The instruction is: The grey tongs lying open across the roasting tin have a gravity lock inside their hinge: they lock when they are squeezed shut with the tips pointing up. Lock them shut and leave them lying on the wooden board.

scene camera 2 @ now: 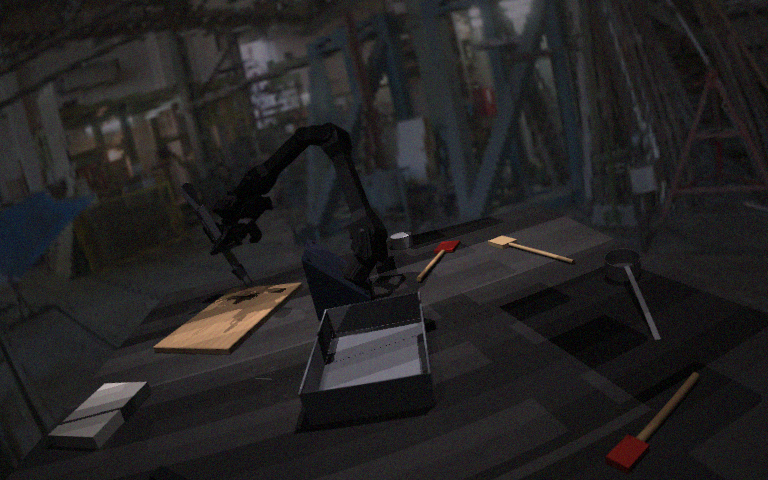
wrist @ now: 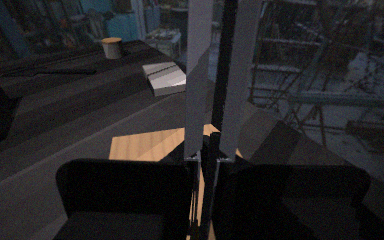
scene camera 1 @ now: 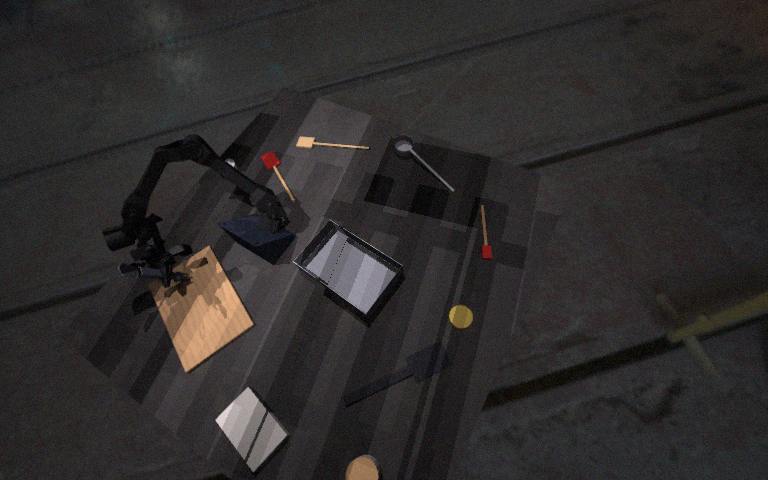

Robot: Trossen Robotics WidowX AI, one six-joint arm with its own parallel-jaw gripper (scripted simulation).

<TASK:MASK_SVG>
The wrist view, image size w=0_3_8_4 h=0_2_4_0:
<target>gripper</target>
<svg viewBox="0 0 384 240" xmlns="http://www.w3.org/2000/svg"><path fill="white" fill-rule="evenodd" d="M220 162L212 213L215 240L384 240L384 222L361 203L370 188L371 177L367 171L360 167L258 164L255 166L237 154L235 163ZM184 141L159 161L79 158L63 165L61 164L55 175L55 183L68 220L52 240L186 240L193 192L195 161L184 161ZM208 135L203 135L203 145L200 150L204 184L210 139Z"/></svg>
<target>white slab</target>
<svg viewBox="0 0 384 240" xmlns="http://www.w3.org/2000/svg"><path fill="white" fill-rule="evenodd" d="M174 61L142 66L143 73L155 97L186 91L186 74Z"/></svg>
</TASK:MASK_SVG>
